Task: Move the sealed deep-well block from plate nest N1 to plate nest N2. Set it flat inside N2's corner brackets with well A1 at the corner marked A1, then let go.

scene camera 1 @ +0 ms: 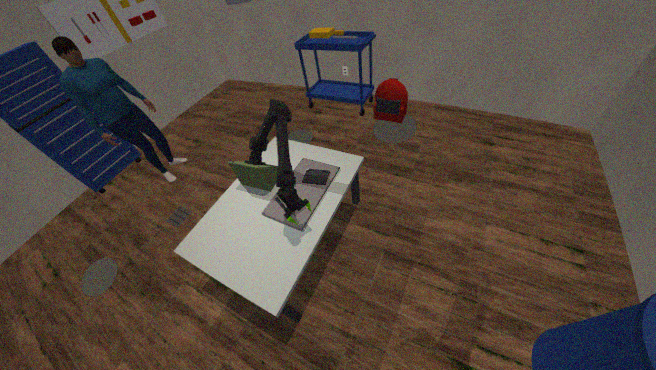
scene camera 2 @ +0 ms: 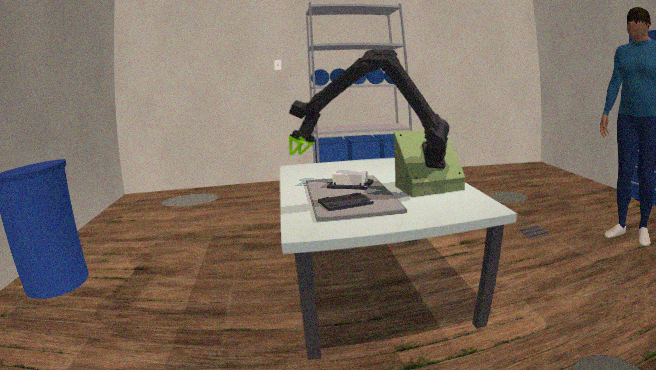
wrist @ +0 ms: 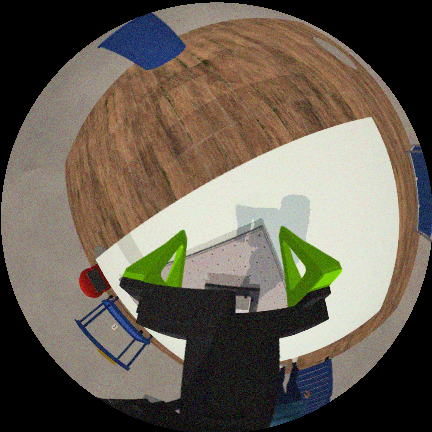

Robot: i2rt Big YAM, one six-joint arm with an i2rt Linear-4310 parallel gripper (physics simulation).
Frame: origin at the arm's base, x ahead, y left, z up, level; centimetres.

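Seen in the pictures: gripper, between the fingertips: (scene camera 1: 304, 218) (scene camera 2: 295, 154) (wrist: 232, 232); arm's base, origin of its link: (scene camera 1: 255, 163) (scene camera 2: 433, 155).
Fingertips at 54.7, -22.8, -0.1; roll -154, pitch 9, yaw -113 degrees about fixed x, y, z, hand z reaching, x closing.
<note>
Pixels of each thing's middle, then the offset from my fingertips to it, as dx, dy, dz. Level surfaces: height alone.
- white sealed block, middle of its body: (scene camera 2: 350, 177) -21.7, +11.8, -8.9
- grey board, middle of its body: (wrist: 190, 307) (scene camera 2: 350, 194) (scene camera 1: 302, 189) -19.7, +23.8, -12.8
- white table, height of its surface: dz -13.5
The white sealed block (scene camera 2: 350, 177) lies flat in a dark nest (scene camera 2: 345, 187) (wrist: 232, 287), taken as N1, on the grey board (scene camera 1: 273, 210) (scene camera 2: 390, 206) (wrist: 220, 260). In the wrist view my gripper's body hides most of the block. In scene camera 1 the arm covers it. The other dark nest (scene camera 1: 316, 176) (scene camera 2: 346, 201), taken as N2, holds no block. No nest label or A1 mark is legible. My gripper (scene camera 1: 300, 212) (scene camera 2: 298, 151) (wrist: 232, 232) is open and empty, above the board's end on the N1 side, higher than the block and not touching it.
The green slanted arm mount (scene camera 1: 255, 176) (scene camera 2: 430, 187) stands beside the board on the white table (scene camera 1: 230, 250) (scene camera 2: 470, 215) (wrist: 350, 200). A blue cart (scene camera 1: 335, 91), a red helmet-shaped object (scene camera 1: 391, 100), a blue bin (scene camera 2: 42, 230) and a person (scene camera 1: 107, 95) (scene camera 2: 637, 100) are away from the table.
</note>
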